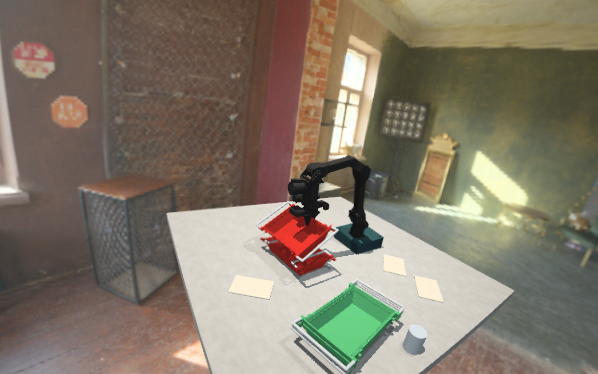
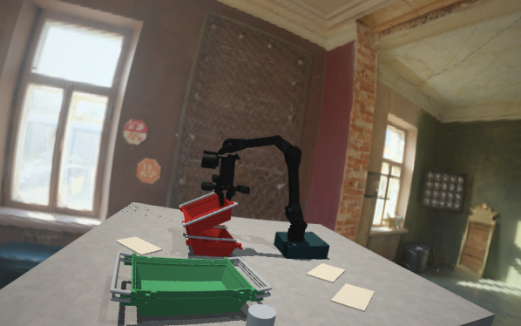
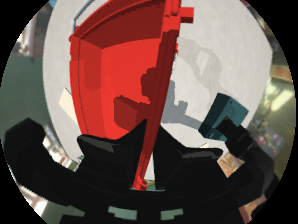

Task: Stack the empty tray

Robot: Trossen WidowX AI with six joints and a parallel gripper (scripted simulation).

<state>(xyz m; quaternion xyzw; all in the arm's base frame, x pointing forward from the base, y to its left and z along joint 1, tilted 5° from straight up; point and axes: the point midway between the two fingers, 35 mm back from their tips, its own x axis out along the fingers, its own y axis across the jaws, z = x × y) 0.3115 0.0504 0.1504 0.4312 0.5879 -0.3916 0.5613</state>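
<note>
Right now my gripper tip is 70 mm short of the red tray, 30 mm to the right of it and 10 mm above it.
</note>
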